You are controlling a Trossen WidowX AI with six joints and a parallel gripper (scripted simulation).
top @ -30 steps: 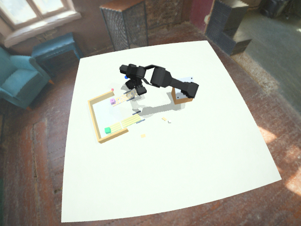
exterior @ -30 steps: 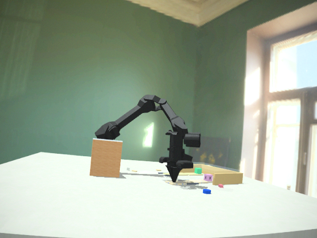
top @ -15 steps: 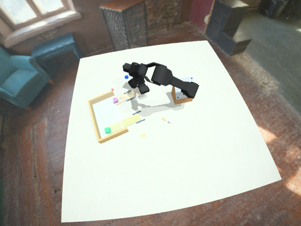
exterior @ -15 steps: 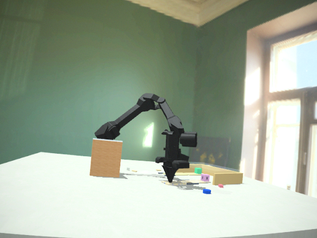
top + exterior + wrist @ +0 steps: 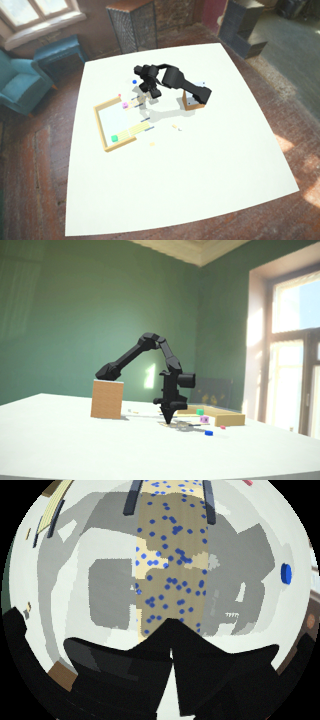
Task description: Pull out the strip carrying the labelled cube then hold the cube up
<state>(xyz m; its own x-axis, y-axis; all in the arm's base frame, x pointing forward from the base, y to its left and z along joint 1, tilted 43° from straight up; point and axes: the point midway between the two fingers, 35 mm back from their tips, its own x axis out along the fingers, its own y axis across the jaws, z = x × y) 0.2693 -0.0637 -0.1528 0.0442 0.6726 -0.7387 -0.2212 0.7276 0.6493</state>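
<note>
Now: gripper tip 240 mm short of the red block and 40 mm to the left of it. Round my gripper tip: striped strip (240 mm to the left, 130 mm ahead); then blue disc (150 mm to the right, 110 mm ahead).
</note>
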